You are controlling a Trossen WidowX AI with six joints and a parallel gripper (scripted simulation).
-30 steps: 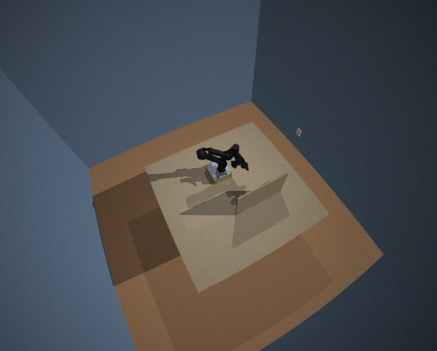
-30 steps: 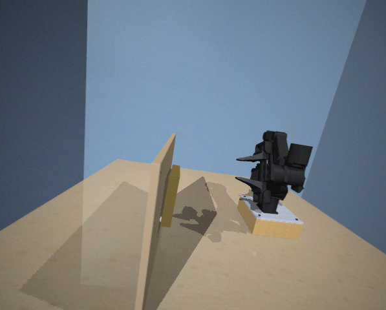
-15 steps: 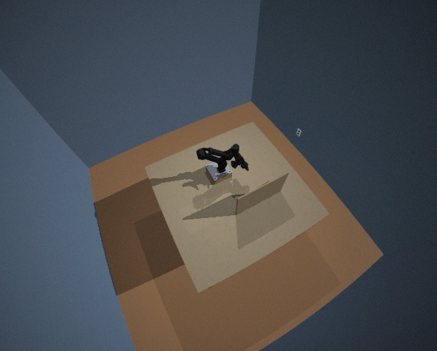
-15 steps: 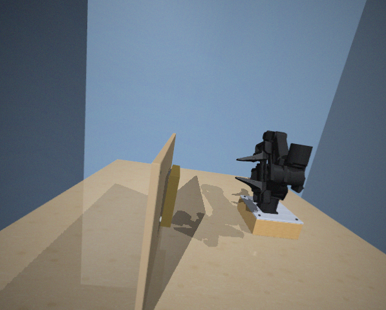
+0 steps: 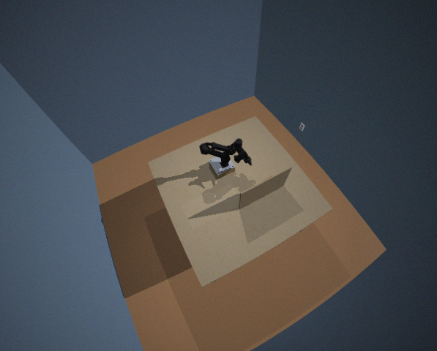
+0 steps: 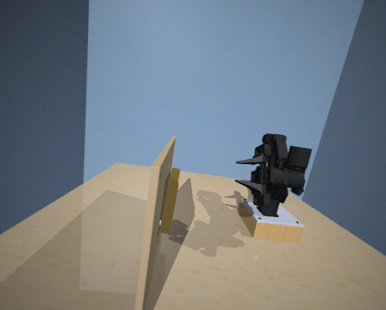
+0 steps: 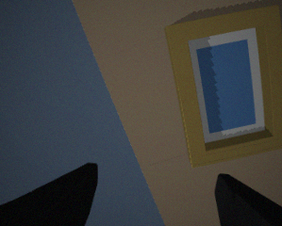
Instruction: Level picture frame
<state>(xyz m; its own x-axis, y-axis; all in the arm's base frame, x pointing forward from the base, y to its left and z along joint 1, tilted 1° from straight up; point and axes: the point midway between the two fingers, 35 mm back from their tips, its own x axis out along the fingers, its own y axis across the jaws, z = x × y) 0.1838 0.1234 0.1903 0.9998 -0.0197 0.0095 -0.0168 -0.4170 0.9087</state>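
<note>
Right now the picture frame is 19 cm ahead of my gripper tip, 2 cm to the left of it and 9 cm below it. Round my gripper tip: wooden wall panel 20 cm ahead, 1 cm to the left, 10 cm below.
</note>
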